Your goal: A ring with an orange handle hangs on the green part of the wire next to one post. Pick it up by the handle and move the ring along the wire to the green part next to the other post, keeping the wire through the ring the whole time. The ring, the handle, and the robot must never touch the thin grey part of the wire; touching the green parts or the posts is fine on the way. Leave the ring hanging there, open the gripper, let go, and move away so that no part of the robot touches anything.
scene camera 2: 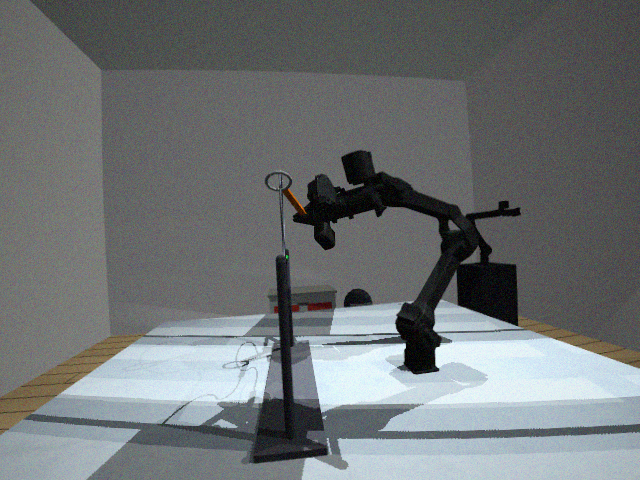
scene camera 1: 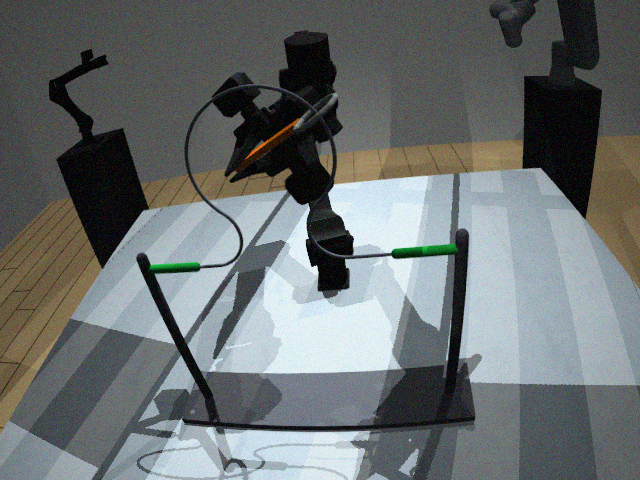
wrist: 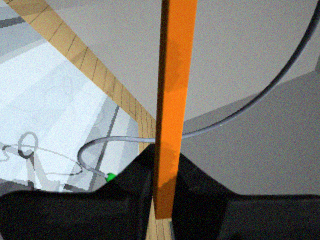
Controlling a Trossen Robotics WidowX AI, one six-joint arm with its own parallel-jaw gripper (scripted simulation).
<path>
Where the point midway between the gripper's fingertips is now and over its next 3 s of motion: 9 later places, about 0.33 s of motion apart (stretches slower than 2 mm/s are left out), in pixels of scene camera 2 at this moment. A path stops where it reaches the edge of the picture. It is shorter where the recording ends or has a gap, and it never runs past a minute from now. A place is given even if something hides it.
The gripper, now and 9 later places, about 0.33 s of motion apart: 293,219; 293,216; 293,214; 293,211; 293,209; 293,205; 293,203; 293,200; 293,198; 293,195
</path>
